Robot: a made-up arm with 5 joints.
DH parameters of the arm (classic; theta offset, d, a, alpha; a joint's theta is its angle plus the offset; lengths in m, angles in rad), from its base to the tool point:
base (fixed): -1.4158 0 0.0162 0
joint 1: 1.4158 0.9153 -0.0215 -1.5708
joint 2: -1.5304 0 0.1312 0
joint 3: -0.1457 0 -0.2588 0
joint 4: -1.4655 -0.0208 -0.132 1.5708
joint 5: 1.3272 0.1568 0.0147 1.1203
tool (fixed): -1.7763 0.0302 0 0
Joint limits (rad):
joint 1: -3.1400..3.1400
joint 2: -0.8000..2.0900
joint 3: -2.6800..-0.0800
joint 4: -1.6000..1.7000
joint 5: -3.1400..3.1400
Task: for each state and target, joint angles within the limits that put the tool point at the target. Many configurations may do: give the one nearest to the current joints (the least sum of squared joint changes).
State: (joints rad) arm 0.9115 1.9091 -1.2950 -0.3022 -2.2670
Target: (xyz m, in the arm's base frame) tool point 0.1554 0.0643 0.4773
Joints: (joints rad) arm 0.7708 1.7425 -1.2863 -0.4739 -2.2513
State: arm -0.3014 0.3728 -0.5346 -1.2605 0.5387
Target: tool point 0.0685 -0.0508 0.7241
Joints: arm -0.4687 1.0945 -0.0800 -1.5689 0.4337
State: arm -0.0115 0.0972 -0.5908 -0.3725 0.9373
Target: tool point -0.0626 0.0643 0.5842
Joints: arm -0.8089 0.7890 -0.0800 0.0630 0.9782
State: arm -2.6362 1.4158 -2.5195 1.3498 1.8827
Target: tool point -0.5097 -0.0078 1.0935
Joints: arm -3.1400 0.6687 -2.6800 1.4383 2.4985
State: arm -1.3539 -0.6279 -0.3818 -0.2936 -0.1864
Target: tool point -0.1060 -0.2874 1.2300
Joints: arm -1.8800 -0.6023 -1.0760 -0.2095 -0.2509
